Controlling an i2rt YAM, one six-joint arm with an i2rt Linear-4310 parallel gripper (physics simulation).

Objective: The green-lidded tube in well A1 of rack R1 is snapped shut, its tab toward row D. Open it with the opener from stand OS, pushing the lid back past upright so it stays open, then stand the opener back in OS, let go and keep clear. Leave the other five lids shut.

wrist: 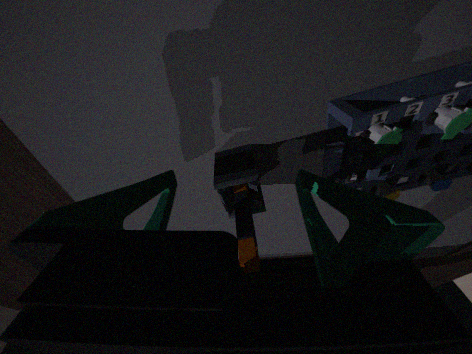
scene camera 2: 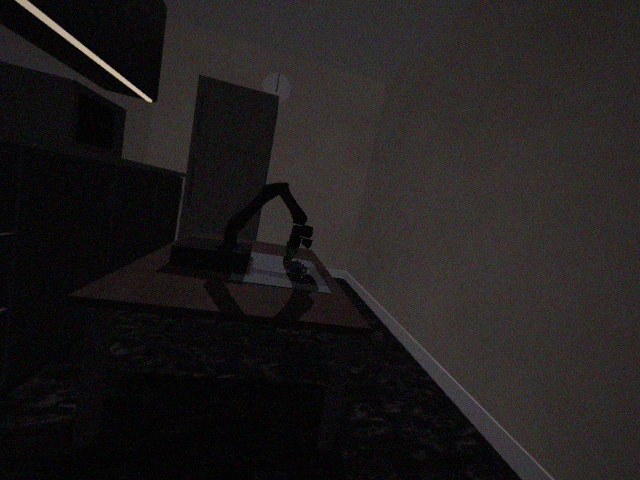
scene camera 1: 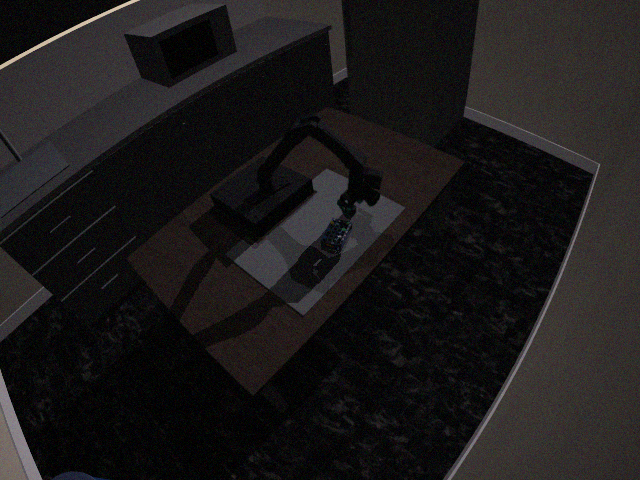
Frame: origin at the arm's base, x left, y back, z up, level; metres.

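Where they show: gripper, fingertip midpoint: (wrist: 236,176) (scene camera 2: 288,259) (scene camera 1: 352,209); arm's base, link origin: (scene camera 2: 229,245) (scene camera 1: 268,190).
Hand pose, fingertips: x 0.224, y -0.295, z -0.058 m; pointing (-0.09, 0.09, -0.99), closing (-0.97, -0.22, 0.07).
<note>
Each offset is from my fingertips to the top centre of the thing. Level surfaces: height alone.
My gripper (wrist: 236,176) (scene camera 1: 346,210) (scene camera 2: 288,259) has its green fingers spread wide, low over the mat at one end of the rack. The opener @[dy +0.006, dx -0.005, dz +0.064 m] (wrist: 245,222), a dark bar with orange parts, stands between the fingers with a gap on each side. Its lower end is at the dark stand OS @[dy +0.006, dx -0.005, dz +0.019 m] (wrist: 257,201); how deep it sits is hidden. Rack R1 @[dy -0.058, dx -0.134, dz +0.021 m] (wrist: 345,116) (scene camera 1: 337,236) is blue and lies to the right in the wrist view. The green-and-white tube lid in A1 @[dy -0.057, dx -0.074, dz +0.021 m] (wrist: 386,135) shows below label 1; its angle is too dark to tell.
Another green-and-white lid @[dy -0.076, dx -0.108, dz +0.021 m] (wrist: 454,122) shows near label 3, with a yellow lid @[dy -0.016, dx -0.119, dz +0.021 m] (wrist: 393,195) and a blue lid @[dy -0.035, dx -0.153, dz +0.021 m] (wrist: 441,185) further down. The pale mat @[dz -0.021 m] (scene camera 1: 305,308) lies on the brown table @[dz -0.023 m] (scene camera 1: 242,356). The arm's dark base box (scene camera 1: 240,204) stands behind.
</note>
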